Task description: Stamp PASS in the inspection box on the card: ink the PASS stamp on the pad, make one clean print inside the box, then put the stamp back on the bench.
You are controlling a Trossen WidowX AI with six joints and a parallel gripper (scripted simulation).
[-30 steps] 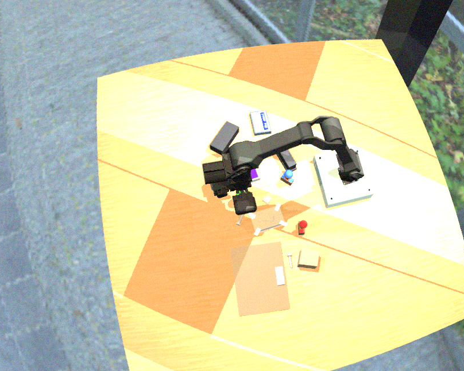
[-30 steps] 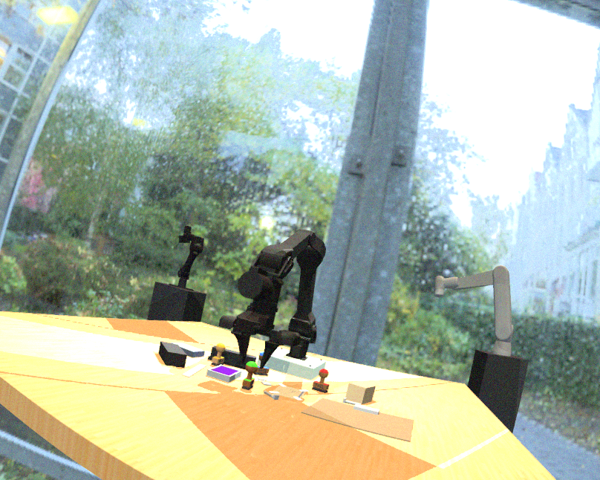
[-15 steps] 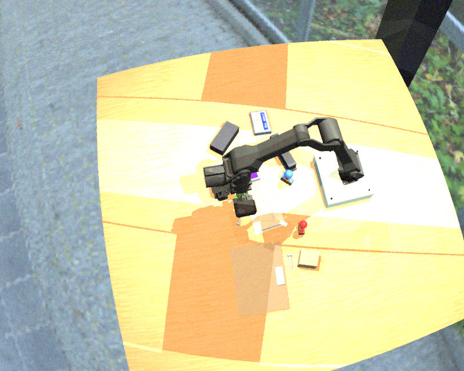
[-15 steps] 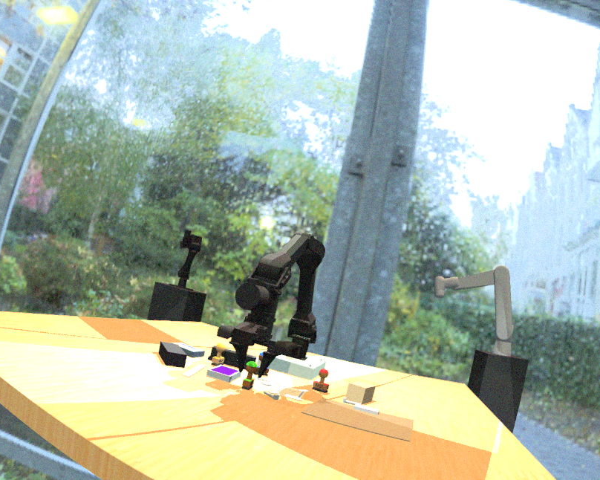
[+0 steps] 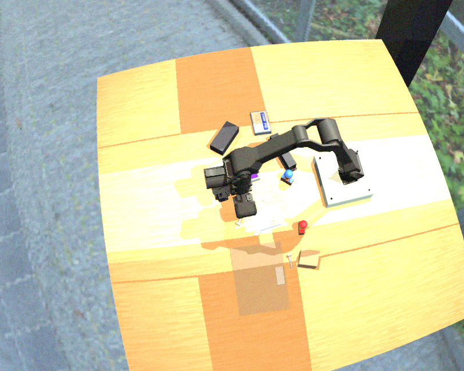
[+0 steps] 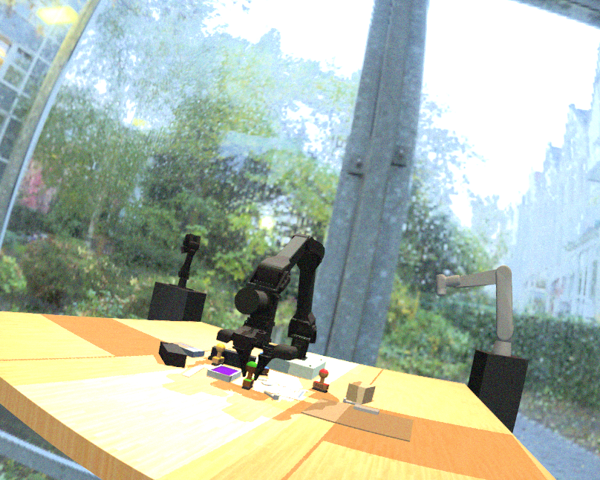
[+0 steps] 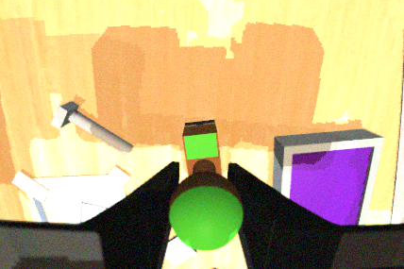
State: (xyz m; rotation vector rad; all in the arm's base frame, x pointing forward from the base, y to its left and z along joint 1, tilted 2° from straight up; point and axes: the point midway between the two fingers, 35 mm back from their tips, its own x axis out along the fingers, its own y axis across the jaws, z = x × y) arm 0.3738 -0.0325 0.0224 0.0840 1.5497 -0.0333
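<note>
My gripper tip is 80 mm to the left of the ink pad, 40 mm past it and 20 mm above it. Round my gripper tip: white card (90 mm to the left, 70 mm behind, 30 mm below); green-knobbed stamp (right at my gripper tip); blue-knobbed stamp (170 mm behind, 20 mm to the right).
</note>
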